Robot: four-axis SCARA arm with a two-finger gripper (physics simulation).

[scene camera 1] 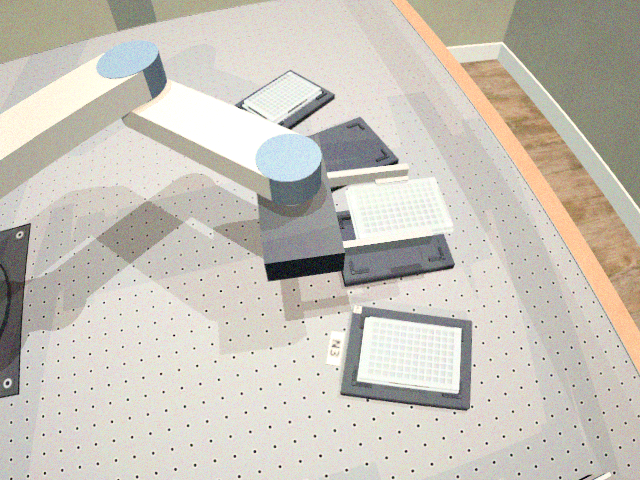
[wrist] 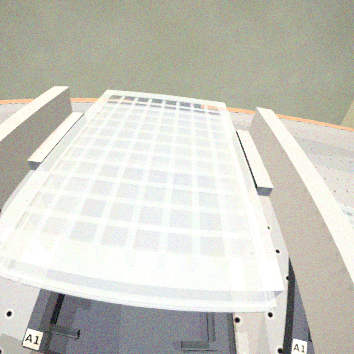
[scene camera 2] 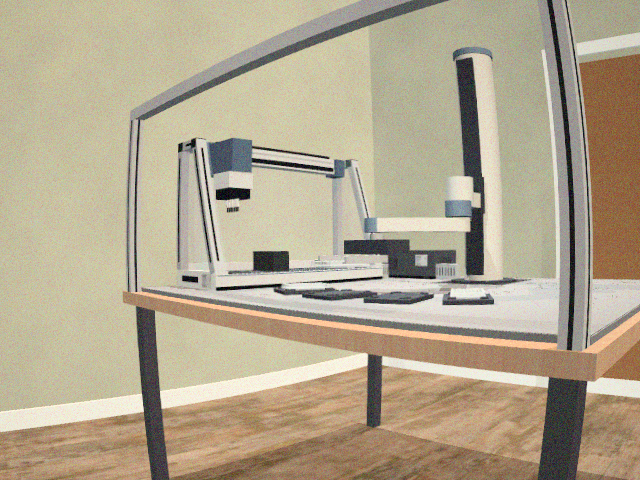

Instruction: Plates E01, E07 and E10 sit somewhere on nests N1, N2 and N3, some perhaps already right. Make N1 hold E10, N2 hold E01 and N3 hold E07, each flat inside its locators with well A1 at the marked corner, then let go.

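Places are measured from the arm's base along level axes (x left, y down, z back), in millimetres.
Pixels of known places: gripper, fingertip midpoint: (scene camera 1: 418, 202) (wrist: 159, 110) (scene camera 2: 331, 259).
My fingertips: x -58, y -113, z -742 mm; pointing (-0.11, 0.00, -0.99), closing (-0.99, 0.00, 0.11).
Note:
For each thing: its middle in the pictures, then the offset to it from my fingertips. "*": a spot on its surface instead.
- pale gridded plate, body centre: (wrist: 152, 154) (scene camera 1: 398, 209) (scene camera 2: 339, 263) dx +3, dy +11, dz +25 mm
- nest N2, body centre: (wrist: 143, 243) (scene camera 1: 390, 239) (scene camera 2: 340, 294) dx +7, dy +92, dz +23 mm
- A1 marker, surface spot: (wrist: 32, 339) * dx +68, dy +88, dz +94 mm
- Nest N3, body centre: (scene camera 1: 409, 356) (scene camera 2: 305, 289) dx -168, dy +92, dz +61 mm
- far nest, body centre: (scene camera 1: 282, 101) (scene camera 2: 467, 297) dx +351, dy +91, dz +108 mm
- dark nest, body centre: (scene camera 1: 339, 154) (scene camera 2: 400, 297) dx +191, dy +92, dz +46 mm
- N3 label, surface spot: (scene camera 1: 336, 347) * dx -127, dy +98, dz +147 mm
- frame post, body centre: (scene camera 2: 571, 143) dx +763, dy -177, dz -282 mm
My gripper (scene camera 1: 405, 206) (wrist: 159, 110) is shut on a pale gridded plate (scene camera 1: 395, 204) (wrist: 150, 175), held level above nest N2 (scene camera 1: 395, 256) (wrist: 135, 325). The plate is clear of the nest and overhangs its back part. An A1 marker (wrist: 32, 339) shows at N2's near left corner in the wrist view. Nest N3 (scene camera 1: 466, 356) (scene camera 2: 284, 291) bears a plate (scene camera 1: 410, 353) (scene camera 2: 306, 286) lying within its locators. Another plate (scene camera 1: 284, 95) (scene camera 2: 467, 292) lies on the far nest (scene camera 1: 306, 114) (scene camera 2: 467, 301). The plates' names and well A1 cannot be read.
A dark nest (scene camera 1: 356, 144) (scene camera 2: 398, 298) without a plate lies between N2 and the far nest. The N3 label (scene camera 1: 336, 347) lies beside that nest. A gantry machine (scene camera 2: 289, 157) stands on the table, and a frame post (scene camera 2: 566, 180) rises at its corner.

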